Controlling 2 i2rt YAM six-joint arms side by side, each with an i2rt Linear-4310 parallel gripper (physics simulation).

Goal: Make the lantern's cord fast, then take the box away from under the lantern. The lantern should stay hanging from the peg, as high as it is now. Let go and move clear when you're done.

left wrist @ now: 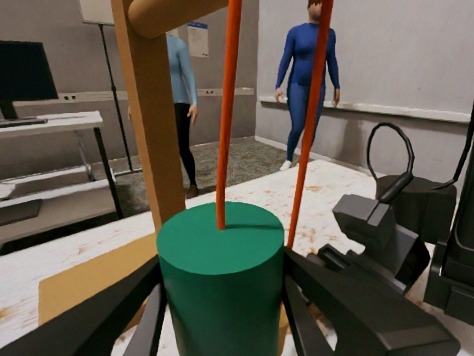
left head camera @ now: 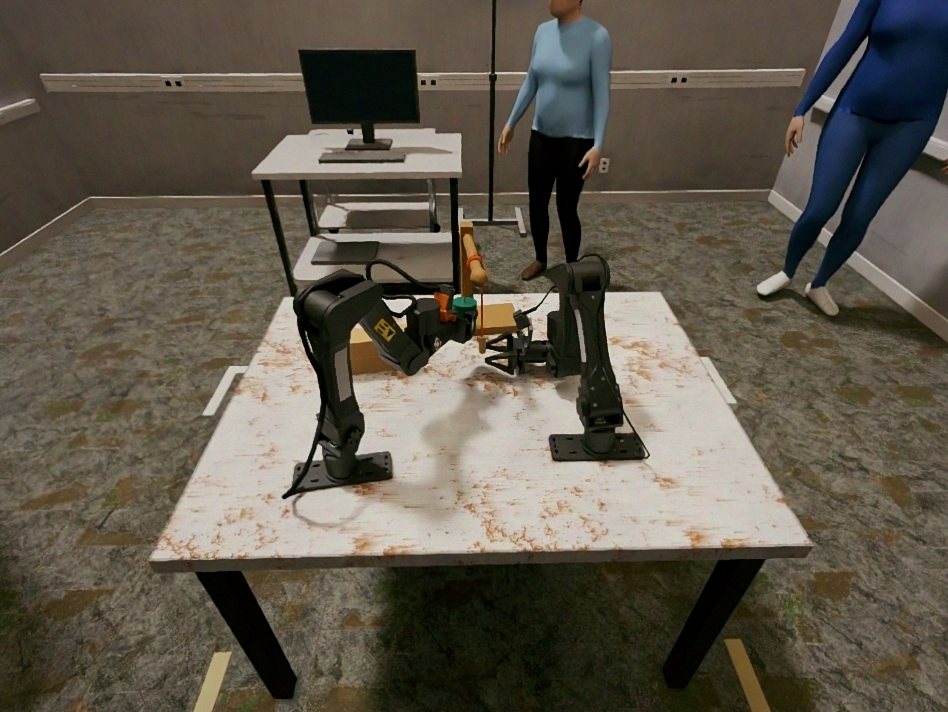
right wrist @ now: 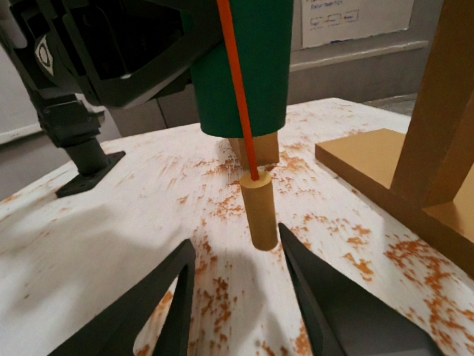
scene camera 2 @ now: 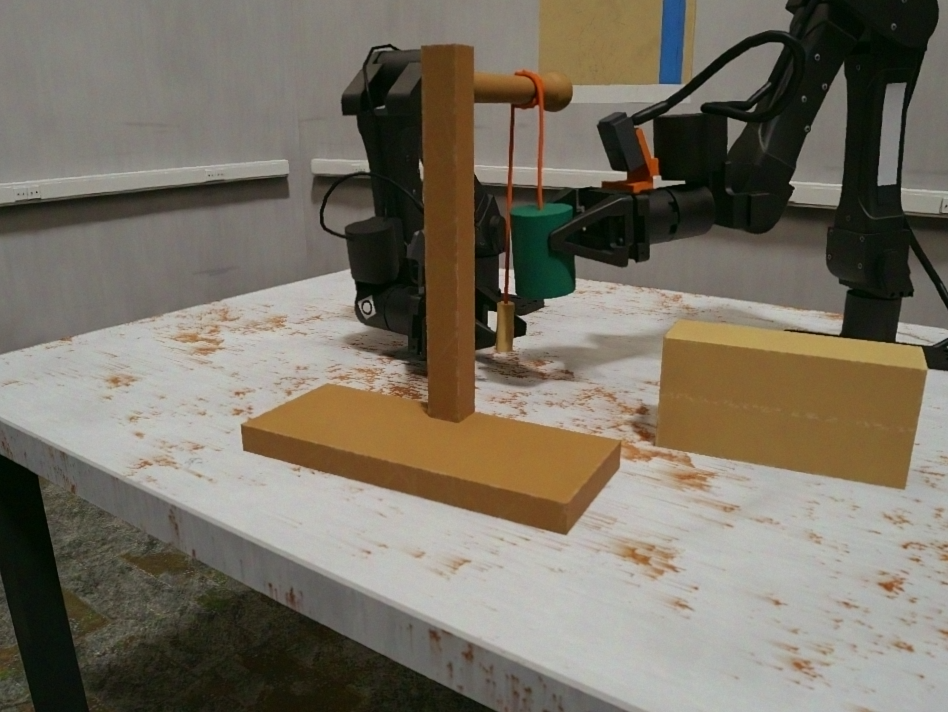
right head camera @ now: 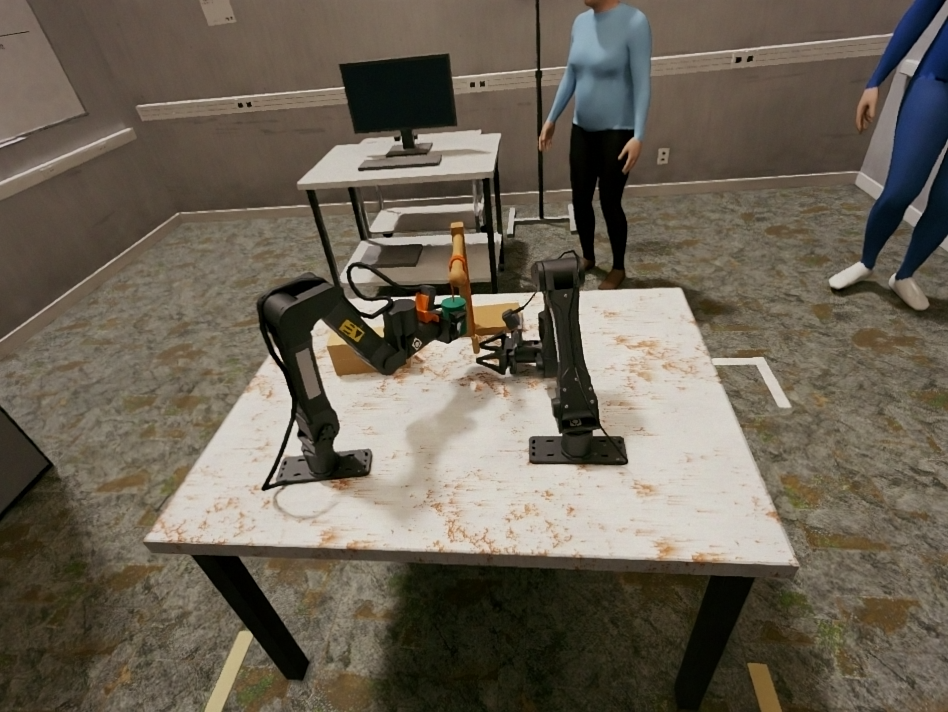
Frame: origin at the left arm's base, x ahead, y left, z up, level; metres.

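Seen in the pictures: left gripper, between the fingertips: (left wrist: 223, 254) (left head camera: 466, 309) (right wrist: 255, 21) (scene camera 2: 532, 236) (right head camera: 456, 309); right gripper, between the fingertips: (left head camera: 484, 352) (right wrist: 234, 237) (scene camera 2: 511, 334) (right head camera: 477, 352); left arm's base, origin of its link: (left head camera: 343, 472) (right wrist: 98, 171) (right head camera: 325, 467); right arm's base, origin of its link: (left head camera: 595, 448) (right head camera: 576, 451).
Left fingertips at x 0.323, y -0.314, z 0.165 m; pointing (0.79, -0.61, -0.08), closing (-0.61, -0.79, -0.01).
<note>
Offsets run from my left fingertips to a thing's top centre. "spot": to the spot under its first point. Level surfaces: height alone.
The green lantern @(dx -0.010, dy +0.008, dz +0.029 m) (left head camera: 464, 308) (scene camera 2: 536, 256) (left wrist: 220, 252) (right wrist: 270, 75) hangs above the table on an orange cord (scene camera 2: 541, 145) (left wrist: 227, 100) (right wrist: 240, 100). The cord is wound around the wooden peg @(spot: dx +0.074, dy -0.008, dz +0.134 m) (scene camera 2: 492, 88) near its ball end. The cord's other end hangs down with a small tan cylinder @(dx -0.020, dy -0.036, dz -0.073 m) (scene camera 2: 505, 325) (right wrist: 261, 215), upright and clear of the table. My left gripper (left wrist: 223, 254) is shut on the lantern's sides. My right gripper (right wrist: 234, 237) is open, its tips just short of the cylinder. The tan box @(dx +0.029, dy +0.244, dz -0.065 m) (scene camera 2: 781, 402) (left head camera: 369, 354) stands well to one side of the lantern.
The peg's upright post @(dx +0.126, dy -0.022, dz +0.165 m) (scene camera 2: 448, 229) rises from a flat wooden base (scene camera 2: 367, 436) on the table @(dz -0.165 m) (scene camera 2: 191, 398). Both arms reach in close beside the hanging cord. A cart with a monitor (left head camera: 360, 85) and two standing figures are beyond the table.
</note>
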